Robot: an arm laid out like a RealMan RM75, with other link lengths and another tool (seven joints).
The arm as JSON. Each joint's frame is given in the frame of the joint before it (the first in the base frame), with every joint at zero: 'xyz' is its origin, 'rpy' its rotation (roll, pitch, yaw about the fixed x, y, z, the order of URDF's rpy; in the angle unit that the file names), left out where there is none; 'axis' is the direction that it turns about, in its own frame. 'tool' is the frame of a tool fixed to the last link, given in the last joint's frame.
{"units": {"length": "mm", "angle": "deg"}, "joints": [
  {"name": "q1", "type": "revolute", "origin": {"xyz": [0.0, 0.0, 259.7]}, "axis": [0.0, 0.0, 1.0]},
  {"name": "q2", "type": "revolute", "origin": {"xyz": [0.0, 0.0, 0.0], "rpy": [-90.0, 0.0, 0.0]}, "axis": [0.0, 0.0, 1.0]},
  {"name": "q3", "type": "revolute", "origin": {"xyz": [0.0, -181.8, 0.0], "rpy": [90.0, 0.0, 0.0]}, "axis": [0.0, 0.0, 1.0]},
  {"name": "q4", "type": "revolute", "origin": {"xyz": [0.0, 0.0, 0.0], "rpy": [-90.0, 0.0, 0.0]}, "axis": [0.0, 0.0, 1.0]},
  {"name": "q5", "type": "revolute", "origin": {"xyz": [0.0, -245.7, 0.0], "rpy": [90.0, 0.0, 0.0]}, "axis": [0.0, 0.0, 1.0]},
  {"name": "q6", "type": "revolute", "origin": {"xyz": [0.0, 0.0, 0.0], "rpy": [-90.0, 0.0, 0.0]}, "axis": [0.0, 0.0, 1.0]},
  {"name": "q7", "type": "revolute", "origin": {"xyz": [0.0, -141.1, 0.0], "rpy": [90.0, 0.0, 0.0]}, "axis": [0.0, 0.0, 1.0]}
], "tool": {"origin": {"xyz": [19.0, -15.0, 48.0], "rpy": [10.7, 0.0, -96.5]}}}
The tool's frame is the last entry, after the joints.
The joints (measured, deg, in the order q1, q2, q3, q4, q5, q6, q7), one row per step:
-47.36, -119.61, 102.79, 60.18, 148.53, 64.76, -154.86
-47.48, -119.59, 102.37, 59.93, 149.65, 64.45, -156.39
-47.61, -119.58, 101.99, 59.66, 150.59, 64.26, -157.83
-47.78, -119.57, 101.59, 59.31, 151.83, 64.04, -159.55
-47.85, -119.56, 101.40, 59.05, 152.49, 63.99, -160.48
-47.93, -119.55, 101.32, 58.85, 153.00, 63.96, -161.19
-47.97, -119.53, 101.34, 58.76, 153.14, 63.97, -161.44
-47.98, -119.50, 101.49, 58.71, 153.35, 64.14, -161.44
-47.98, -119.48, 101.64, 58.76, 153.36, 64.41, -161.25
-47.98, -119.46, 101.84, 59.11, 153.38, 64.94, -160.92
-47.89, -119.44, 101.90, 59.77, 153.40, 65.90, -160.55
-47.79, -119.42, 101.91, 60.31, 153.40, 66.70, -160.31
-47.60, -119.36, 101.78, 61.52, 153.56, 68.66, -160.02
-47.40, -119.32, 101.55, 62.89, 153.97, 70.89, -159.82
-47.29, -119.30, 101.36, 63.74, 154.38, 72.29, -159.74
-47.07, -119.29, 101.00, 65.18, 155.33, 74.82, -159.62
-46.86, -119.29, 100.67, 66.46, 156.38, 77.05, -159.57
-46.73, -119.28, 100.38, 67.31, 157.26, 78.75, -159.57
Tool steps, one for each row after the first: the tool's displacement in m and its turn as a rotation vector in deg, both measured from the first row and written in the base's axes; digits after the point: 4 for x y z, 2 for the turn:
-0.0023, 0.0041, 0.0034, 1.55, 0.12, 0.93
-0.0045, 0.0074, 0.0064, 2.88, 0.20, 1.91
-0.0075, 0.0113, 0.0099, 4.48, 0.43, 3.00
-0.0098, 0.0130, 0.0117, 5.28, 0.63, 3.69
-0.0115, 0.0142, 0.0129, 5.86, 0.84, 4.15
-0.0122, 0.0145, 0.0132, 6.02, 0.95, 4.32
-0.0133, 0.0142, 0.0133, 5.94, 1.36, 4.28
-0.0137, 0.0133, 0.0129, 5.65, 1.68, 4.15
-0.0127, 0.0118, 0.0127, 5.17, 2.08, 3.79
-0.0114, 0.0097, 0.0132, 4.56, 2.50, 3.54
-0.0105, 0.0080, 0.0137, 4.11, 2.80, 3.46
-0.0091, 0.0046, 0.0159, 3.28, 3.52, 3.54
-0.0078, 0.0012, 0.0192, 2.55, 4.43, 3.68
-0.0071, -0.0006, 0.0217, 2.22, 5.09, 3.77
-0.0070, -0.0037, 0.0267, 1.74, 6.45, 4.01
-0.0074, -0.0060, 0.0318, 1.50, 7.79, 4.25
-0.0084, -0.0075, 0.0361, 1.41, 8.90, 4.55

